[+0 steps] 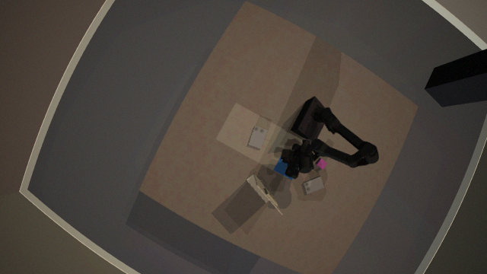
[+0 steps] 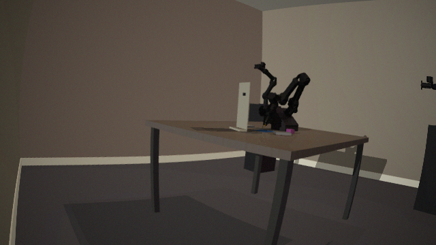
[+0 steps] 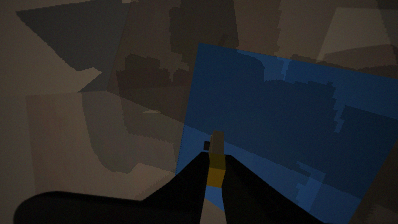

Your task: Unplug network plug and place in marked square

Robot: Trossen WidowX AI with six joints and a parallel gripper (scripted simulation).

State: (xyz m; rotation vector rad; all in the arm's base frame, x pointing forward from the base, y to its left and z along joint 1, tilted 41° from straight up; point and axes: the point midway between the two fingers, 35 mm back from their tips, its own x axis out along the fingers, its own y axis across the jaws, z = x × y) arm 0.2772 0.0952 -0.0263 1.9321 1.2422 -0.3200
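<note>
My gripper tip is now 10 mm past the blue marked square and 30 mm above it. The rest, counted from my gripper tip: upright white panel (160 mm ahead, 40 mm to the right, 110 mm above); network plug (right at my gripper tip).
</note>
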